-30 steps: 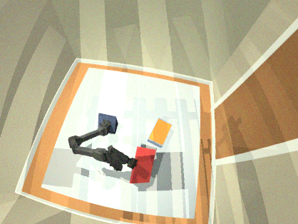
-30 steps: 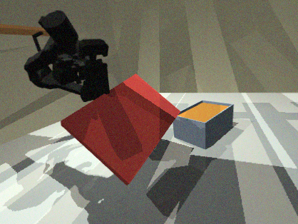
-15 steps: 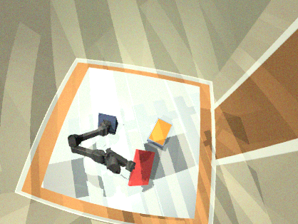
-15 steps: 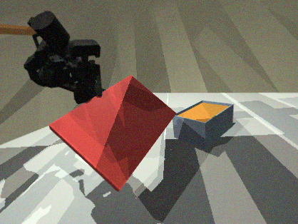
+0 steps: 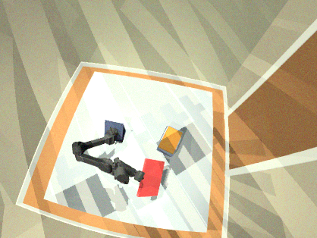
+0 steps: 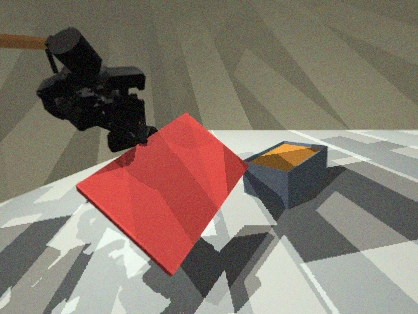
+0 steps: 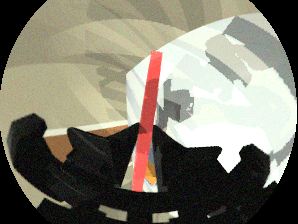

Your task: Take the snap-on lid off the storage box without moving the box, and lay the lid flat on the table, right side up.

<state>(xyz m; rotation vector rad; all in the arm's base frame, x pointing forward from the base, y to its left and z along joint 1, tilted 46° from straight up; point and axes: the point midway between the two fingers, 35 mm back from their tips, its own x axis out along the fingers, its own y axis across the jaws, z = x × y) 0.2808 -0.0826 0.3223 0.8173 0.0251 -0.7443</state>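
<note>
Right now the red lid is 60 mm ahead of my gripper tip, 50 mm below it and 20 mm to the left of it. Round my gripper tip: storage box (340 mm to the left, 170 mm below, 150 mm ahead).
</note>
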